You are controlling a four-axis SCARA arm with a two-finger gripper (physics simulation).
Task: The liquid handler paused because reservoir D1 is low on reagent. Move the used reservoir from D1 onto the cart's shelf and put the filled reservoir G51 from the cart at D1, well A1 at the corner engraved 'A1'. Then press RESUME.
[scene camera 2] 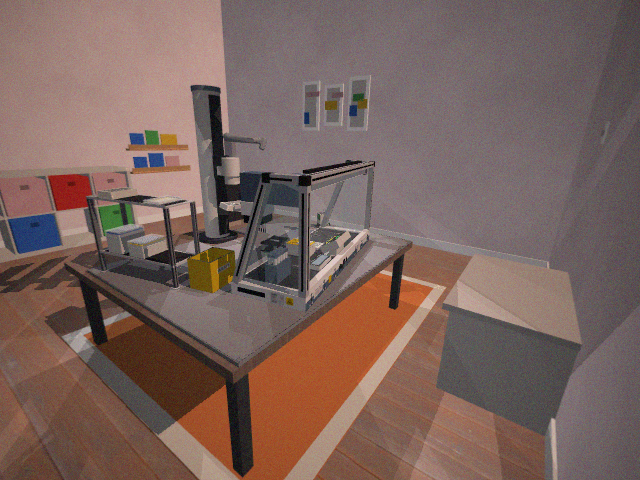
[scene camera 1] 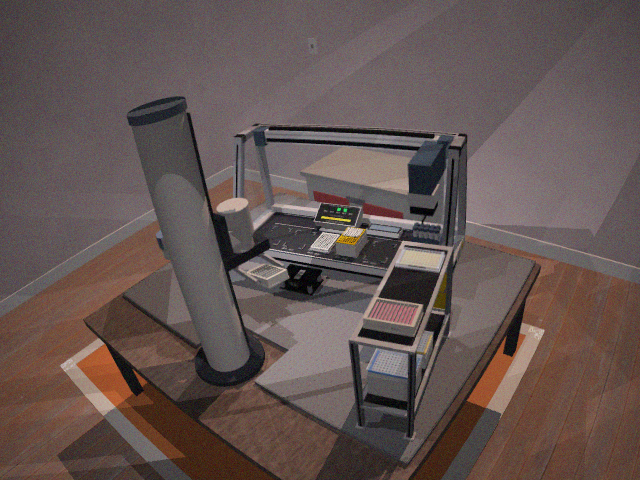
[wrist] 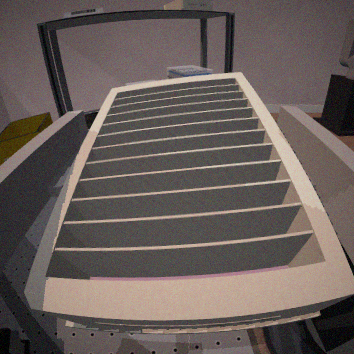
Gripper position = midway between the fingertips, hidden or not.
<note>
In view: my gripper (scene camera 1: 270, 275), a yellowish plate (scene camera 1: 410, 258), a yellow bin (scene camera 2: 210, 270), a dark patch (scene camera 1: 407, 285) and a dark patch (scene camera 1: 389, 402).
My gripper shows as well in the wrist view (wrist: 179, 122).
</note>
